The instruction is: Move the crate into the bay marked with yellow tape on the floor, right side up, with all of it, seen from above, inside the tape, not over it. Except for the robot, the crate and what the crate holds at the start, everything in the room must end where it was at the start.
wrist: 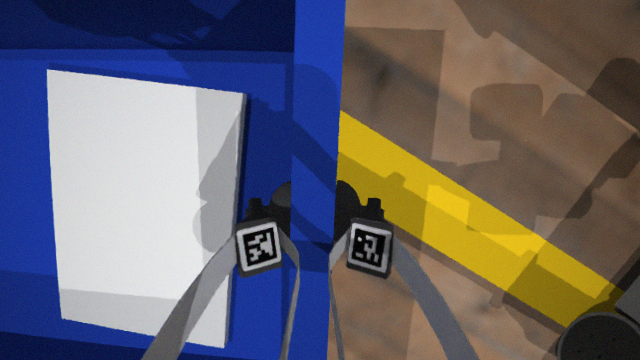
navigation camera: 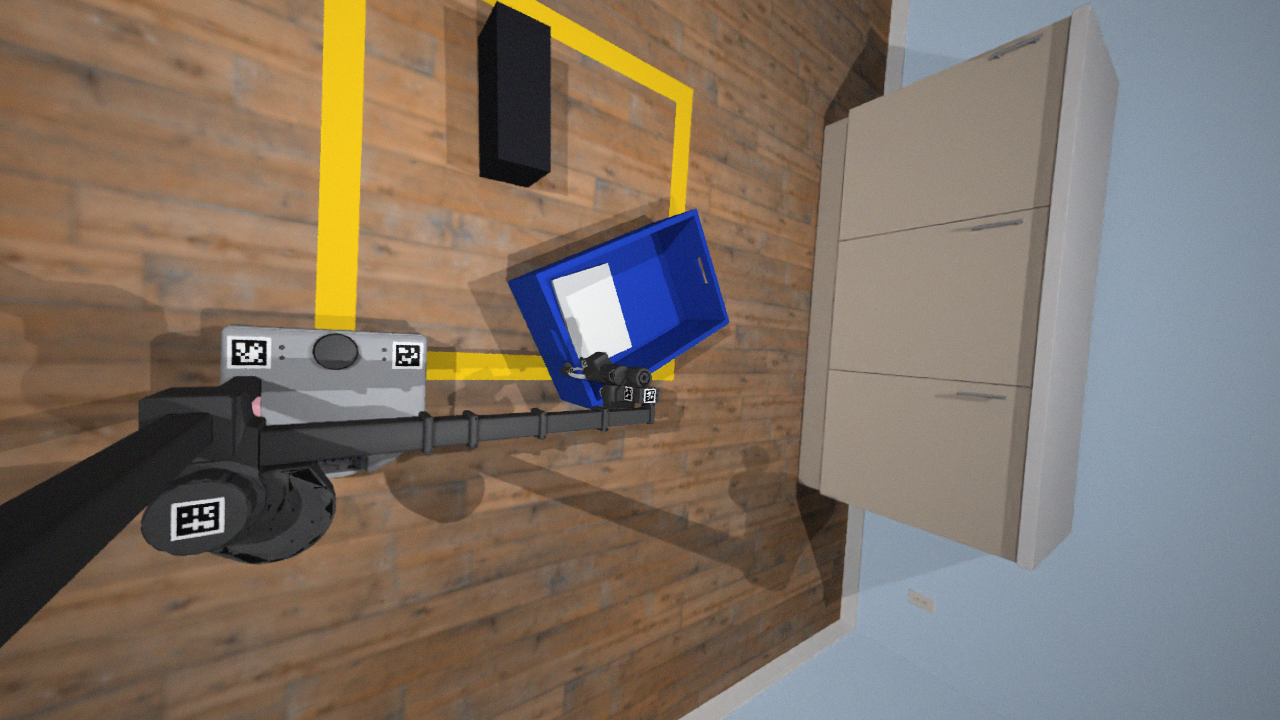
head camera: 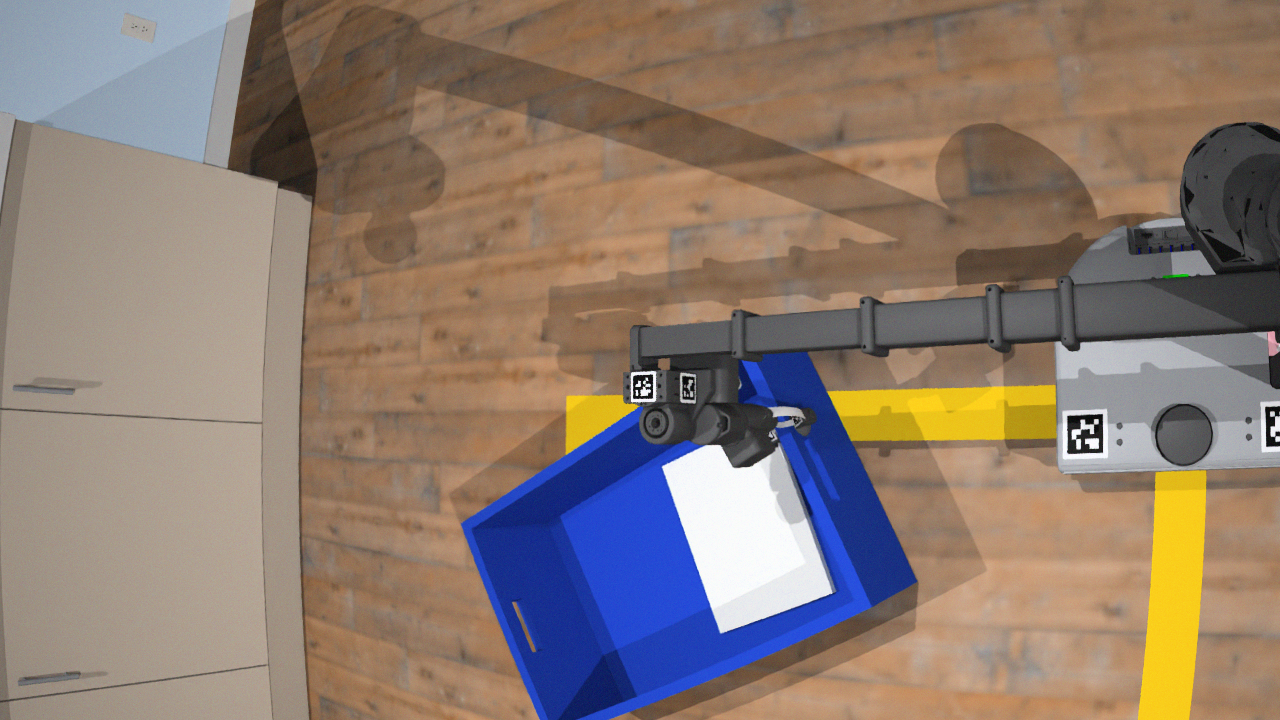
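Observation:
The blue crate stands upright on the floor, turned at an angle. It lies across a corner of the yellow tape, with its far end and one near corner outside the bay. A flat white box lies inside it against the end nearer the robot's base. My gripper is shut on the rim of that end wall, close to one corner, one fingertip inside and one outside. Their lower parts are hidden by the wall.
A long black block stands inside the taped bay. My base covers another tape corner. My arm reaches out beside the bay. A beige cabinet stands along the wall beyond the crate.

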